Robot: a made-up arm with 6 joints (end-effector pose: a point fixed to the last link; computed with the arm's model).
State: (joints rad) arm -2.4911 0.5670 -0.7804 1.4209 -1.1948 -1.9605
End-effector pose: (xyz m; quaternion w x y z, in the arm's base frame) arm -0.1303 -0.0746 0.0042 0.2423 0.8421 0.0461 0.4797
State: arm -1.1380 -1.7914 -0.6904 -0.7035 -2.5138 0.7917
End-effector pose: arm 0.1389 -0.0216 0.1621 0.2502 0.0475 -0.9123 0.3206
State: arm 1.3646 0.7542 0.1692 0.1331 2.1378 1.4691
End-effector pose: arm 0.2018 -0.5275 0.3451 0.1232 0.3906 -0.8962 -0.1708
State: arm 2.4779 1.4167 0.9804 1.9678 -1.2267 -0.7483
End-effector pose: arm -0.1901 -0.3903 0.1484 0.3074 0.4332 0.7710 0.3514
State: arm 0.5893 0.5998 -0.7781 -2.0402 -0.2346 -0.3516
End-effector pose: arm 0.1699 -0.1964 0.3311 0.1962 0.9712 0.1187 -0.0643
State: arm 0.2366 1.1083 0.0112 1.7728 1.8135 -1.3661
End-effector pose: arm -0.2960 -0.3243 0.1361 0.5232 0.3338 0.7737 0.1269
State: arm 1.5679 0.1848 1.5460 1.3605 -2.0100 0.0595
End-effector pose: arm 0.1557 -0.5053 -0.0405 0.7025 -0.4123 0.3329 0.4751
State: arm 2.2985 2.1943 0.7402 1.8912 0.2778 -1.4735
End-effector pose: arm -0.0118 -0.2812 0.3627 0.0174 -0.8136 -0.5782 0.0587
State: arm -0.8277 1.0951 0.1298 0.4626 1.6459 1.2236
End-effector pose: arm -0.2888 -0.5086 -0.0749 0.8572 -0.1217 0.4265 -0.2617
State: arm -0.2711 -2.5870 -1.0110 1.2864 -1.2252 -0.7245
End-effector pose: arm 0.0589 -0.5942 -0.2699 0.2823 0.3616 -0.5946 -0.6603
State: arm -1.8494 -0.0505 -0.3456 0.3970 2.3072 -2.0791
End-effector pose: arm -0.1175 -0.1047 -0.3005 0.7130 0.1419 0.1318 0.6739
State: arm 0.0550 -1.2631 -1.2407 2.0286 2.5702 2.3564
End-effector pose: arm -0.3414 -0.2886 -0.1038 0.4853 0.1862 0.7487 0.4113
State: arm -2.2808 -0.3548 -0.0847 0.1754 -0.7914 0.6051
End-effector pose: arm -0.1417 -0.2864 0.1313 0.0081 -0.0761 0.9856 0.1509
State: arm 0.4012 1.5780 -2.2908 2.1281 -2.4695 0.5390
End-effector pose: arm -0.3698 -0.3601 0.2137 0.5085 0.0469 0.8311 -0.2201
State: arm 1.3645 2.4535 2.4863 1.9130 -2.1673 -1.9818
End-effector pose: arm -0.1191 -0.1383 0.2592 0.4811 0.7786 -0.1084 0.3880
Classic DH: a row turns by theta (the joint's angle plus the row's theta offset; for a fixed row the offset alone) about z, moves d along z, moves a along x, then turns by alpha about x. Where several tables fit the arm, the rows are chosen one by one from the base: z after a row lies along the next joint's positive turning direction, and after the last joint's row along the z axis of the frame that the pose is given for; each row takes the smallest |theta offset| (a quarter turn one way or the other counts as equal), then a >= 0, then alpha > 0; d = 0 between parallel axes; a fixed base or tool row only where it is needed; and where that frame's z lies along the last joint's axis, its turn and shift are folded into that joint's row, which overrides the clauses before.
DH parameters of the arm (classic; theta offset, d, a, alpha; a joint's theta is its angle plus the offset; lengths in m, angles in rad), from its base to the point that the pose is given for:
base (fixed): 0 0.055 0 -1.5708
joint 1: 1.5708 -0.321 0.027 1.5708
joint 2: 1.5708 -0.125 0.07 1.5708
joint 3: 0 -0.141 -0.026 1.5708
joint 4: -1.5708 -0.064 0.056 -1.5708
joint 5: 1.5708 0.048 0.024 -1.5708
joint 6: 0.616 0 0.109 3.1416
tool (fixed): 0.616 -0.227 0 0

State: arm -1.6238 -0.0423 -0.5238 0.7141 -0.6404 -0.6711
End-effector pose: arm -0.0422 -0.1087 0.2009 0.2716 -0.6854 -0.6600 0.1446
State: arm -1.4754 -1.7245 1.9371 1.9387 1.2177 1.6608
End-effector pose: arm 0.2647 -0.1910 -0.0304 0.6185 -0.3784 -0.5714 0.3843
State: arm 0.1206 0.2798 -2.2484 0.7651 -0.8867 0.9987
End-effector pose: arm -0.1648 -0.0287 0.2695 0.5455 0.5263 -0.3669 0.5393
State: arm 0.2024 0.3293 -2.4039 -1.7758 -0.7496 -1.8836
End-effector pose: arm -0.2519 -0.1969 0.4508 0.1872 -0.7939 0.1629 -0.5551
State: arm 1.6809 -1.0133 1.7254 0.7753 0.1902 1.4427
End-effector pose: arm -0.0494 -0.2166 0.3581 0.0971 -0.8451 -0.3780 -0.3654
